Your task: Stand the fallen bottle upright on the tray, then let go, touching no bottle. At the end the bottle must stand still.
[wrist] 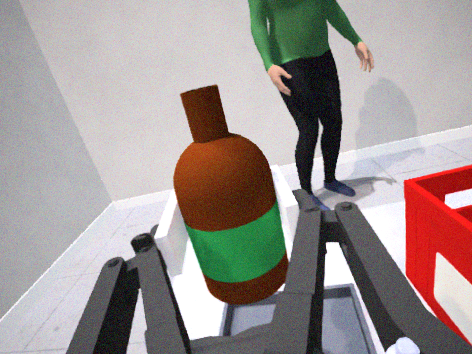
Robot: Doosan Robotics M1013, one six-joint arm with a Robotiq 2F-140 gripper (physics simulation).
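Frame: origin at the arm's base, x ahead, y left, z up, level; millimetres.
Where they show: gripper, fingertip midpoint: (228, 194).
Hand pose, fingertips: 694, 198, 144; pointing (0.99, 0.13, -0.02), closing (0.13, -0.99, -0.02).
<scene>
After its pixels a point has its place, as x, y, z.
A brown bottle (231, 200) @[642, 186, 165] with a green label band is between the white finger pads in the middle of the wrist view, its neck pointing up and a little to the left. My gripper (228, 194) @[694, 198, 145] is shut on the bottle, with one pad on each side of it. The grey tray (362, 320) @[732, 91, -81] shows below and behind the bottle's base, partly hidden by the gripper's linkage. Whether the base touches the tray cannot be told from this view.
A red crate (419, 240) @[763, 10, 3] stands on the white table at the right. A small pale rounded object (404, 347) shows at the bottom right edge. A person (312, 100) in a green top and black trousers stands beyond the table, near the wall.
</scene>
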